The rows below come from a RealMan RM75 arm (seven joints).
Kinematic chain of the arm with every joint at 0, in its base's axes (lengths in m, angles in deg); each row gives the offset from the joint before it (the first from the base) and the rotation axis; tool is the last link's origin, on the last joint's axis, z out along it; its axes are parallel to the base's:
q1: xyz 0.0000 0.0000 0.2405 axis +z
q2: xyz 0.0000 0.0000 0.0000 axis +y
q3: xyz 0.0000 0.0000 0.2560 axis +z
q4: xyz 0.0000 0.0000 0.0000 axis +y
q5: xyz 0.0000 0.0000 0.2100 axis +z
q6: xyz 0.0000 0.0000 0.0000 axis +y
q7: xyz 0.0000 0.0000 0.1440 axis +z
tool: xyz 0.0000 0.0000 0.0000
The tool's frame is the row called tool.
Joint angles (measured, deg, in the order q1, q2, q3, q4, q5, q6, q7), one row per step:
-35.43 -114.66 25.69 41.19 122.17 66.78 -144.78
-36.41 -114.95 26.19 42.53 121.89 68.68 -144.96
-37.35 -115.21 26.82 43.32 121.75 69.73 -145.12
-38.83 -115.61 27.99 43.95 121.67 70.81 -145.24
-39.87 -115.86 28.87 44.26 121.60 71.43 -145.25
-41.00 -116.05 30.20 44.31 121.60 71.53 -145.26
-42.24 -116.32 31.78 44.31 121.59 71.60 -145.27
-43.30 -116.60 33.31 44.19 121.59 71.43 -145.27
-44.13 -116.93 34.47 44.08 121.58 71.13 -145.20
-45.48 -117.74 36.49 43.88 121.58 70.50 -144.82
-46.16 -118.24 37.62 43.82 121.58 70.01 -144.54
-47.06 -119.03 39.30 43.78 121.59 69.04 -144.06
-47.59 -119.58 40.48 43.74 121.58 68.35 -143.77
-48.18 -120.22 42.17 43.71 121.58 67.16 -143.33
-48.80 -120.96 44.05 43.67 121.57 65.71 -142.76
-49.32 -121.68 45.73 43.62 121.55 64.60 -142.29
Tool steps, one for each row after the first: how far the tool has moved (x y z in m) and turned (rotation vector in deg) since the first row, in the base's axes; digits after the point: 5 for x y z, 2 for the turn. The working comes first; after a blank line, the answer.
Tool pose at each row, in the base's axes (x y z in m, rotation vector in deg; the steps are taken from these numbers as rounded here):
-0.30432 0.40565 0.08689 -95.27 -105.04 -51.83
-0.29044 0.40982 0.08697 -98.64 -104.01 -52.49
-0.27905 0.41376 0.08547 -101.26 -103.19 -52.69
-0.26280 0.41936 0.08064 -105.07 -102.15 -52.48
-0.25169 0.42299 0.07698 -107.71 -101.34 -52.21
-0.24060 0.42724 0.07211 -110.32 -100.41 -51.39
-0.22818 0.43134 0.06577 -113.26 -99.39 -50.35
-0.21770 0.43456 0.05927 -115.72 -98.51 -49.26
-0.20950 0.43689 0.05354 -117.52 -97.75 -48.47
-0.19552 0.43967 0.04179 -120.71 -96.30 -47.04
-0.18817 0.44089 0.03522 -122.34 -95.35 -46.24
-0.17807 0.44241 0.02557 -124.48 -93.77 -45.07
-0.17172 0.44295 0.01883 -125.83 -92.77 -44.26
-0.16441 0.44383 0.01065 -127.35 -91.19 -43.05
-0.15650 0.44456 0.00148 -128.92 -89.27 -41.75
-0.14930 0.44424 -0.00738 -130.48 -87.70 -40.61

0.01388 0.00417 0.00008 -0.90 -0.24 -2.70
0.02527 0.00811 -0.00142 -1.72 -0.25 -4.72
0.04152 0.01371 -0.00625 -3.18 -0.08 -7.46
0.05263 0.01734 -0.00991 -4.20 0.12 -9.34
0.06372 0.02159 -0.01478 -5.33 0.70 -11.10
0.07614 0.02569 -0.02112 -6.68 1.38 -13.04
0.08662 0.02891 -0.02762 -7.89 2.05 -14.62
0.09482 0.03124 -0.03335 -8.72 2.58 -15.81
0.10880 0.03402 -0.04510 -10.17 3.55 -17.95
0.11615 0.03524 -0.05167 -10.84 4.17 -19.10
0.12625 0.03676 -0.06132 -11.60 5.22 -20.69
0.13260 0.03730 -0.06806 -12.12 5.91 -21.68
0.13991 0.03818 -0.07624 -12.59 7.09 -22.88
0.14782 0.03891 -0.08541 -12.96 8.48 -24.22
0.15502 0.03859 -0.09427 -13.48 9.55 -25.48

